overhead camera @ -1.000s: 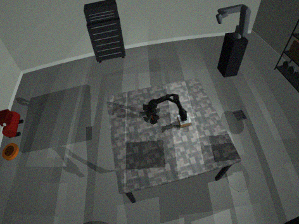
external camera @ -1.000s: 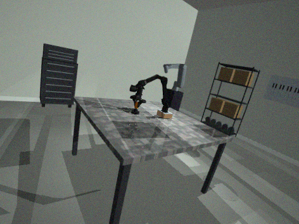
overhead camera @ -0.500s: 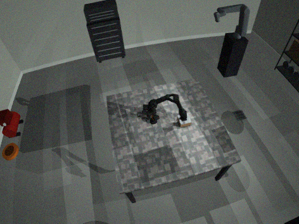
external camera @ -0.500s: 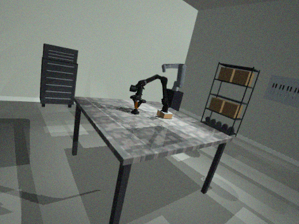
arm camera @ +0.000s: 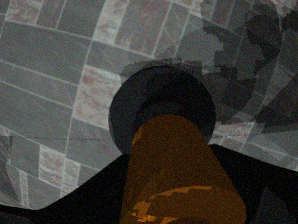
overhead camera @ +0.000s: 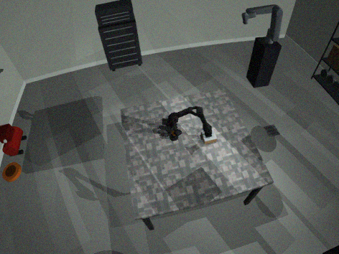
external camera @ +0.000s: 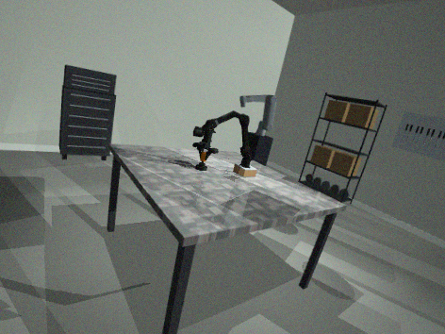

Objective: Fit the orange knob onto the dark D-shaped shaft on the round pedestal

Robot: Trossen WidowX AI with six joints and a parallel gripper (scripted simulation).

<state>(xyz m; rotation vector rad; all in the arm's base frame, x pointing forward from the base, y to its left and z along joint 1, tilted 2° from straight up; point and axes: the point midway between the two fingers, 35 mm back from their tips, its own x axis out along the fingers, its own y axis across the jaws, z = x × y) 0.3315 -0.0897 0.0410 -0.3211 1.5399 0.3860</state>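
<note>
Right now the orange knob is 2 cm above my gripper tip. From my gripper tip the other things lie so: pedestal (4 cm below).
</note>
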